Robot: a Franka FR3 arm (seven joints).
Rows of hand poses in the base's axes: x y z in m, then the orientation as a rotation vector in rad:
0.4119, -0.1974, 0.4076, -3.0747, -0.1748, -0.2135
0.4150, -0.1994, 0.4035, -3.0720, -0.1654, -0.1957
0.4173, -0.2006, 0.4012, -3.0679, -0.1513, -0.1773
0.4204, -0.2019, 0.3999, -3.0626, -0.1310, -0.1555
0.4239, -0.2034, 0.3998, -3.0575, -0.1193, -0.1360
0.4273, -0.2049, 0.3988, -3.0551, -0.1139, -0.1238
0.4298, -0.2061, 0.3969, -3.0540, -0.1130, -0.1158
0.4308, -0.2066, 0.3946, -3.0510, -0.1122, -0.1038
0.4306, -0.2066, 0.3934, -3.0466, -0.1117, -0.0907
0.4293, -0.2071, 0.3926, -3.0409, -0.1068, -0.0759
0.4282, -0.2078, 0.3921, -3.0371, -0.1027, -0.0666
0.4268, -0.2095, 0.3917, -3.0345, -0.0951, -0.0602
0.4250, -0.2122, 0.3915, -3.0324, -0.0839, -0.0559
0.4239, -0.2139, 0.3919, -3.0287, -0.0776, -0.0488
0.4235, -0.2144, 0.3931, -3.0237, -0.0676, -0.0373
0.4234, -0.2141, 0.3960, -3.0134, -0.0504, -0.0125
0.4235, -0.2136, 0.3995, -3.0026, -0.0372, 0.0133
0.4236, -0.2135, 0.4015, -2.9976, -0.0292, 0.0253
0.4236, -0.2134, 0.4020, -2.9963, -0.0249, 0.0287
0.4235, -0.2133, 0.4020, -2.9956, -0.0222, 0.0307
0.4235, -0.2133, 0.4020, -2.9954, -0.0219, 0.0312
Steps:
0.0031, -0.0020, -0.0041, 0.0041, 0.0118, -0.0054
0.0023, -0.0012, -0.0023, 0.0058, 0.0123, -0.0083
0.0031, -0.0013, -0.0013, 0.0074, 0.0147, -0.0121
0.0035, -0.0015, -0.0001, 0.0063, 0.0131, -0.0067
0.0034, -0.0015, -0.0010, 0.0029, 0.0081, -0.0030
0.0025, -0.0012, -0.0019, 0.0013, 0.0053, -0.0003
0.0010, -0.0005, -0.0023, 0.0032, 0.0079, 0.0000
-0.0002, 0.0000, -0.0012, 0.0045, 0.0087, 0.0003
-0.0013, -0.0005, -0.0008, 0.0060, 0.0100, -0.0024
-0.0011, -0.0007, -0.0005, 0.0040, 0.0063, -0.0022
-0.0014, -0.0017, -0.0004, 0.0029, 0.0045, -0.0047
-0.0018, -0.0027, -0.0002, 0.0026, 0.0033, -0.0071
-0.0011, -0.0017, 0.0004, 0.0039, 0.0050, -0.0038
-0.0004, -0.0005, 0.0012, 0.0053, 0.0080, -0.0060
-0.0001, 0.0003, 0.0029, 0.0106, 0.0172, -0.0101
0.0001, 0.0005, 0.0035, 0.0107, 0.0178, -0.0075
0.0001, 0.0001, 0.0020, 0.0049, 0.0084, -0.0047
0.0000, 0.0001, 0.0005, 0.0013, 0.0025, -0.0027
-0.0001, 0.0001, 0.0000, 0.0007, 0.0015, -0.0017
0.0000, 0.0000, 0.0000, 0.0002, 0.0003, -0.0002

